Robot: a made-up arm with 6 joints.
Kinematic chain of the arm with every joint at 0, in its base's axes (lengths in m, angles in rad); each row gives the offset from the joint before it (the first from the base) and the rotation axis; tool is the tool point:
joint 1: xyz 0 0 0.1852 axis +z
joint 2: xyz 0 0.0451 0 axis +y
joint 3: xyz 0 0 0.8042 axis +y
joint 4: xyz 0 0 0.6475 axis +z
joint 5: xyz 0 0 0 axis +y
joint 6: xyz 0 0 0.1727 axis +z
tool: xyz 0 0 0
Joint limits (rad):
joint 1: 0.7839..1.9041
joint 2: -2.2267..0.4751
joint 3: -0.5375..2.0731
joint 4: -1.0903..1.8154
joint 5: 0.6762..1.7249
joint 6: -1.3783..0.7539
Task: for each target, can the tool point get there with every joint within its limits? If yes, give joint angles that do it. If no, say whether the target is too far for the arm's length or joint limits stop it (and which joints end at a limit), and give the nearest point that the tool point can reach.
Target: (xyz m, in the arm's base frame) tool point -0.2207 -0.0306 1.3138
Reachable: yes | joints 1.0977 -0.8193 1.4188 1.2052 1.0202 -0.9983
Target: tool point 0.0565 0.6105 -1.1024
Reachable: no: joint limits stop it (at a limit: joint 2, joint 3, joint 5) | nearest point 0.0661 0.7140 0.1914 | short by 1.298 m
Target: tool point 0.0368 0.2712 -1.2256
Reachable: no: joint limits stop it (at a limit: joint 1, joint 2, joint 3, joint 4, joint 5) | nearest point -0.7349 -0.4352 -0.8978 | short by 1.096 m
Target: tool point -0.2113 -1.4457 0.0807
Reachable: yes | joints 1.5179 -1.9952 0.5864 0.6952 0.9416 0.1734
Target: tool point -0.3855 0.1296 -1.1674
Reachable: no: joint limits stop it (at a limit: joint 1, joint 2, joint 3, joint 4) | nearest point -0.7416 -0.4392 -0.9180 | short by 0.716 m
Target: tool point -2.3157 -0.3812 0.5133
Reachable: no: too far | nearest point -1.2011 -0.9049 0.4412 | short by 1.234 m
